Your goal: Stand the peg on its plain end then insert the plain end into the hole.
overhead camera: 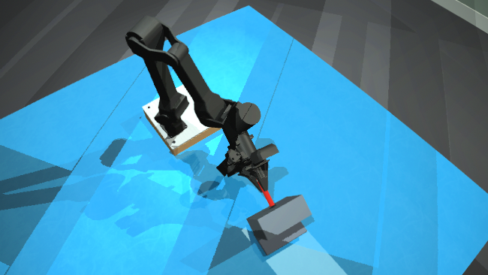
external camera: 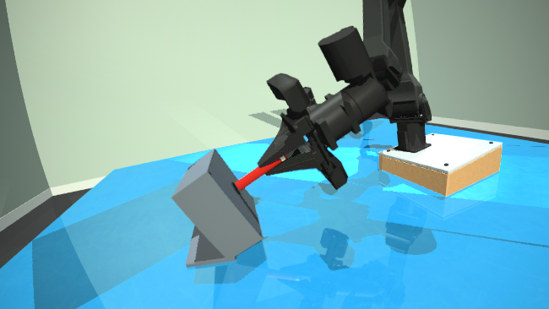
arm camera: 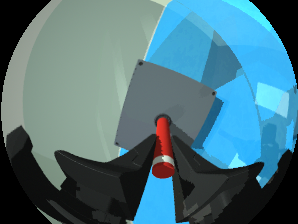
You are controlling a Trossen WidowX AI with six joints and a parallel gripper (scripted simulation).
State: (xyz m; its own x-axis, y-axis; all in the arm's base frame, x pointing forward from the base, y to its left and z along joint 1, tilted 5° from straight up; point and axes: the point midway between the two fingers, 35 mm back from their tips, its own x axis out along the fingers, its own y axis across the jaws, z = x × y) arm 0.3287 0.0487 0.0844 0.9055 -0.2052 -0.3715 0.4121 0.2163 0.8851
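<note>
The grey sloped panel lies 60 mm ahead of my gripper tip, 10 mm to the right of it and 30 mm below it. From my gripper tip the other things lie so: red peg (10 mm behind, 10 mm above).
</note>
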